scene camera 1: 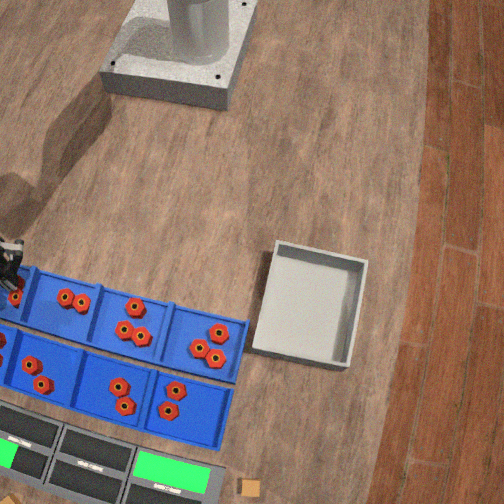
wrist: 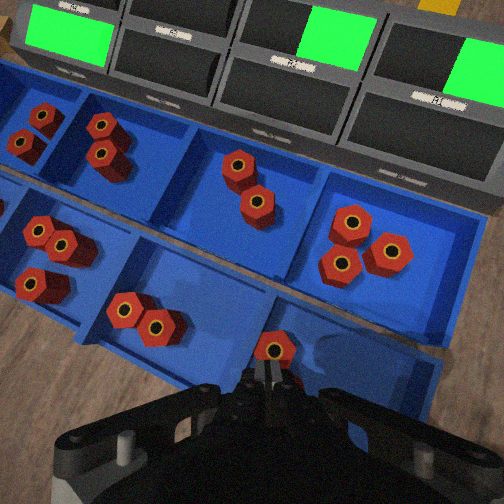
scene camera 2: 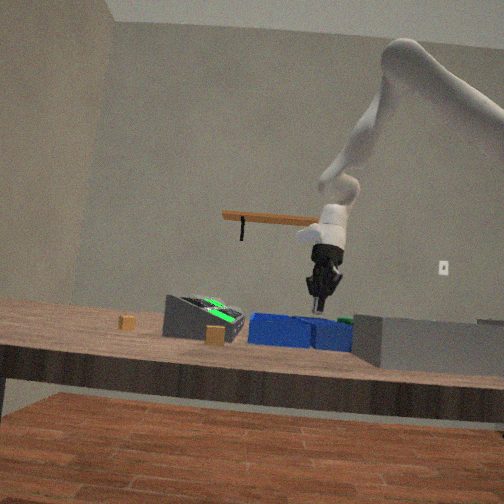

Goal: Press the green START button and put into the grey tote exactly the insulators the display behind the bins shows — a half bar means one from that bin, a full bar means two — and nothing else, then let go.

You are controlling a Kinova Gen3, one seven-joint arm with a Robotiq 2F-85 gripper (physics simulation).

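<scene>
My gripper (wrist: 270, 372) hangs above the rightmost bin of the near blue row (wrist: 345, 360) in the wrist view; its fingers are pressed together with nothing seen between them. One red insulator (wrist: 274, 350) lies just past the fingertips, and another is mostly hidden under the gripper. It is at the left edge of scene camera 1 (scene camera 1: 7, 272) and above the bins in scene camera 2 (scene camera 2: 319, 300). The display (wrist: 280, 65) shows a full green bar (wrist: 70, 35) and two half bars (wrist: 336, 38) (wrist: 475, 66). The grey tote (scene camera 1: 310, 305) holds nothing.
Two rows of blue bins (scene camera 1: 125, 345) hold two or three red insulators each. Small wooden cubes (scene camera 1: 250, 487) (scene camera 2: 127, 322) sit near the display. The robot base (scene camera 1: 180, 45) stands at the far side. A green part (scene camera 2: 345, 320) shows behind the bins.
</scene>
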